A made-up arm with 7 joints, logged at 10 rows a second.
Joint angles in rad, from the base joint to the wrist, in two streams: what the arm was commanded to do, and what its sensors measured. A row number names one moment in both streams.
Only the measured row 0 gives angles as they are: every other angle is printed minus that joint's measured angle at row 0.
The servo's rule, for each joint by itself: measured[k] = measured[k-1] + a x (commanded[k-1-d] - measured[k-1]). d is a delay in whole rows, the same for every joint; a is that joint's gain. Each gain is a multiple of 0.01, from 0.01 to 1. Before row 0 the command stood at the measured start. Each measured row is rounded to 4 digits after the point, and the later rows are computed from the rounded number. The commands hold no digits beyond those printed.
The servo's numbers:
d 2
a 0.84 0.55 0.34 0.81 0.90 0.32 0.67
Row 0, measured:
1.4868, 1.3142, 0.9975, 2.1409, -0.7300, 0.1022, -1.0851
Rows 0 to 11, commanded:
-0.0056, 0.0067, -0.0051, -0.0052, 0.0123, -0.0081, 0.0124
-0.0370, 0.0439, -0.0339, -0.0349, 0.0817, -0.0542, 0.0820
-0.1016, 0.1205, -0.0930, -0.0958, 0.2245, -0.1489, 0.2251
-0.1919, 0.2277, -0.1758, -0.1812, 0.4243, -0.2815, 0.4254
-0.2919, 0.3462, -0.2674, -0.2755, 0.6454, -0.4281, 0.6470
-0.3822, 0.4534, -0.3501, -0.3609, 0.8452, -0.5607, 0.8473
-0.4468, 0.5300, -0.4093, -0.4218, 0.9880, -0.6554, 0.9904
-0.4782, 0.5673, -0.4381, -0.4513, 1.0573, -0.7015, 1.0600
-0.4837, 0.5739, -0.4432, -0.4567, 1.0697, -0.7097, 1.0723
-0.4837, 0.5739, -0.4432, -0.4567, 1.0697, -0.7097, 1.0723
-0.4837, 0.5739, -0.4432, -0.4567, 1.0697, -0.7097, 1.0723
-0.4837, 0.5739, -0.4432, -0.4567, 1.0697, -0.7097, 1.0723
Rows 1 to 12, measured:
0.0000, 0.0000, 0.0000, 0.0000, 0.0000, 0.0000, 0.0000
0.0000, 0.0000, 0.0000, 0.0000, 0.0000, 0.0000, 0.0000
-0.0047, 0.0037, -0.0017, -0.0042, 0.0111, -0.0026, 0.0083
-0.0318, 0.0258, -0.0126, -0.0291, 0.0746, -0.0191, 0.0577
-0.0904, 0.0779, -0.0399, -0.0831, 0.2095, -0.0606, 0.1699
-0.1757, 0.1603, -0.0861, -0.1626, 0.4028, -0.1313, 0.3411
-0.2733, 0.2625, -0.1477, -0.2540, 0.6211, -0.2263, 0.5461
-0.3648, 0.3675, -0.2165, -0.3406, 0.8228, -0.3333, 0.7479
-0.4337, 0.4569, -0.2821, -0.4064, 0.9715, -0.4364, 0.9104
-0.4711, 0.5176, -0.3351, -0.4428, 1.0487, -0.5212, 1.0106
-0.4817, 0.5486, -0.3719, -0.4541, 1.0676, -0.5815, 1.0519
-0.4834, 0.5625, -0.3961, -0.4562, 1.0695, -0.6225, 1.0656

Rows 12 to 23, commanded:
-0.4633, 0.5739, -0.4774, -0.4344, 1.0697, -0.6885, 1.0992
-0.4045, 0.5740, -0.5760, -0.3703, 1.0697, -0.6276, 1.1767
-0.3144, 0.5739, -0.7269, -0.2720, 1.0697, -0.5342, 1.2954
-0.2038, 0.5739, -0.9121, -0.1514, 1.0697, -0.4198, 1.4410
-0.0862, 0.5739, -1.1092, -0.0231, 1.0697, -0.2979, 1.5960
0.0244, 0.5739, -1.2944, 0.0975, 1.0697, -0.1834, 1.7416
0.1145, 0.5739, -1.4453, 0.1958, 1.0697, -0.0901, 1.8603
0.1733, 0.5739, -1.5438, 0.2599, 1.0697, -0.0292, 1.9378
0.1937, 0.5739, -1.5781, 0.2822, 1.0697, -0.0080, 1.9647
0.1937, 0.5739, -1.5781, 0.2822, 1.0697, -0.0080, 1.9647
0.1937, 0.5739, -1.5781, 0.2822, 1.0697, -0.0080, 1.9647
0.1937, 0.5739, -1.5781, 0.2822, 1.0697, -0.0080, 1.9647
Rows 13 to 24, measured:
-0.4837, 0.5688, -0.4121, -0.4566, 1.0697, -0.6504, 1.0701
-0.4837, 0.5716, -0.4227, -0.4567, 1.0697, -0.6694, 1.0716
-0.4666, 0.5729, -0.4413, -0.4386, 1.0697, -0.6755, 1.0901
-0.4144, 0.5735, -0.4871, -0.3833, 1.0697, -0.6602, 1.1481
-0.3304, 0.5737, -0.5686, -0.2931, 1.0697, -0.6199, 1.2468
-0.2241, 0.5738, -0.6854, -0.1783, 1.0697, -0.5559, 1.3769
-0.1083, 0.5739, -0.8295, -0.0526, 1.0697, -0.4733, 1.5237
0.0032, 0.5739, -0.9876, 0.0690, 1.0697, -0.3805, 1.6697
0.0967, 0.5739, -1.1432, 0.1717, 1.0697, -0.2876, 1.7974
0.1610, 0.5739, -1.2794, 0.2431, 1.0697, -0.2049, 1.8915
0.1885, 0.5739, -1.3810, 0.2748, 1.0697, -0.1419, 1.9405
0.1929, 0.5739, -1.4480, 0.2808, 1.0697, -0.0991, 1.9567

